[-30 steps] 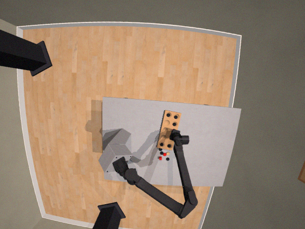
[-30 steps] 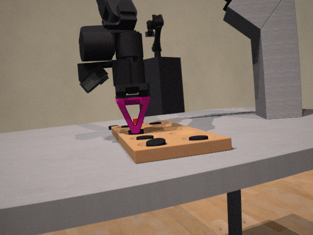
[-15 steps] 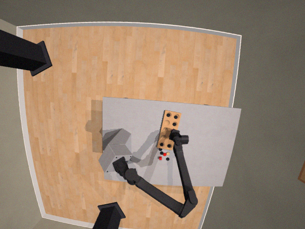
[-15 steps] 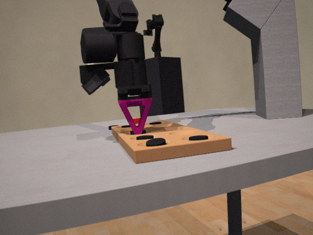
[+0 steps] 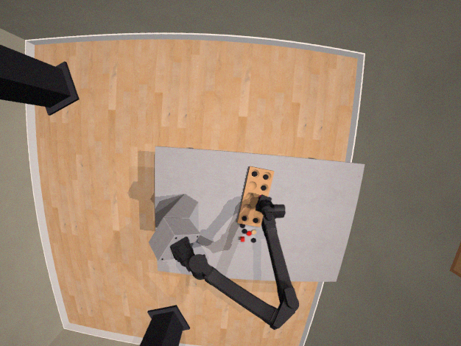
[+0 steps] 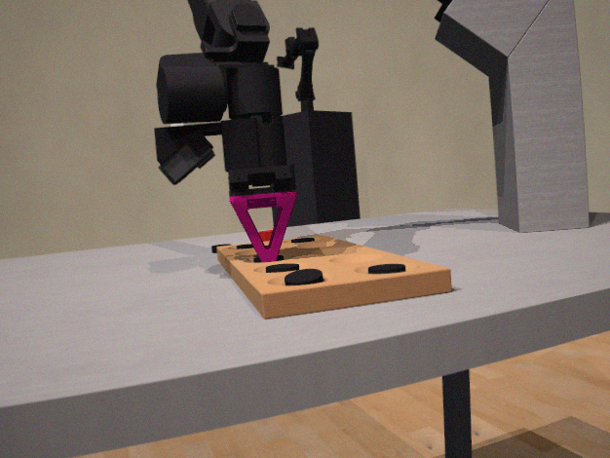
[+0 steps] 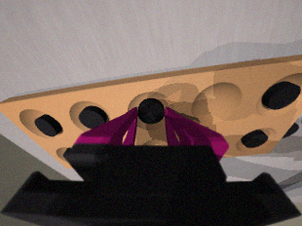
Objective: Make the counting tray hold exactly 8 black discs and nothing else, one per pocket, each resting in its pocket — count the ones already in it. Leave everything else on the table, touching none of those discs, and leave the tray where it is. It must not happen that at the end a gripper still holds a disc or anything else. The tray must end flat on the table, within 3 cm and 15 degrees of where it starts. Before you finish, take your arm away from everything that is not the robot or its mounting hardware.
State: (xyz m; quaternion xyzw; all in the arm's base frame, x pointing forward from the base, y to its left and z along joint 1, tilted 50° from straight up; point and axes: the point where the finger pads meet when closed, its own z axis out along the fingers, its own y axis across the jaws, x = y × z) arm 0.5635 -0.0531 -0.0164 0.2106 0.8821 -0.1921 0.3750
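My gripper is now 30 mm past the wooden counting tray, 20 mm to the right of it and 20 mm above it. From my hand the other things lie so: tan disc: 210 mm to the right, 110 mm behind, 20 mm below; then red disc: 210 mm to the right, 150 mm behind, 20 mm below; then red cube: 230 mm to the right, 200 mm behind, 10 mm below.
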